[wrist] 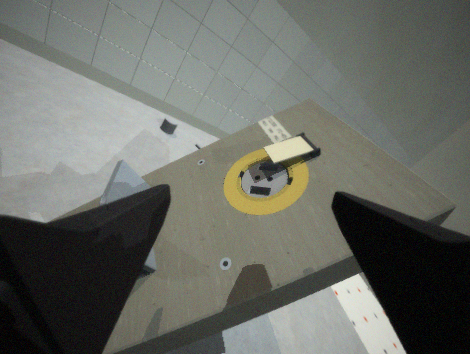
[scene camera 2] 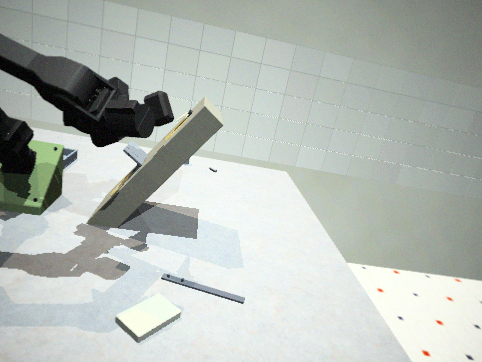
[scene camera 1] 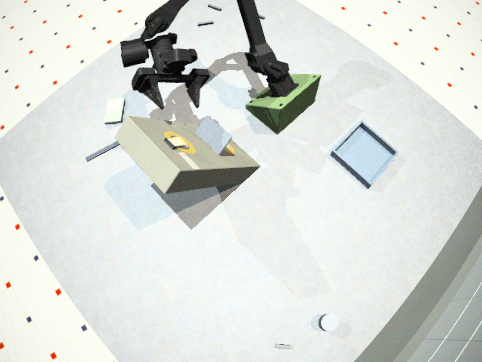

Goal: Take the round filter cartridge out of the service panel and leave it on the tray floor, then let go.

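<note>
The beige service panel [scene camera 1: 150, 160] [scene camera 2: 160, 170] [wrist: 200, 225] stands tilted. A yellow ring [scene camera 1: 190, 147] [wrist: 240, 200] on its face surrounds a grey round part with dark slots [wrist: 260, 190], seated in the opening. A pale rectangular tab [scene camera 1: 176, 142] [wrist: 290, 149] with a dark edge stands out over the ring; whether it belongs to the filter cartridge I cannot tell. My gripper [scene camera 1: 179, 107] [wrist: 252, 196] is open wide and empty, off the panel's face, with the ring between its fingertips in the wrist view. The blue tray [scene camera 1: 350, 171] lies at the right in scene camera 1.
A blue-grey flap [scene camera 1: 214, 135] [scene camera 2: 134, 154] [wrist: 122, 185] juts from the panel beside the ring. The arm rises from a green base [scene camera 1: 295, 107] [scene camera 2: 50, 175] between panel and tray. A pale block [scene camera 1: 114, 111] [scene camera 2: 148, 317], a grey bar [scene camera 1: 102, 151] [scene camera 2: 202, 288] and a white cylinder [scene camera 1: 328, 322] are on the table.
</note>
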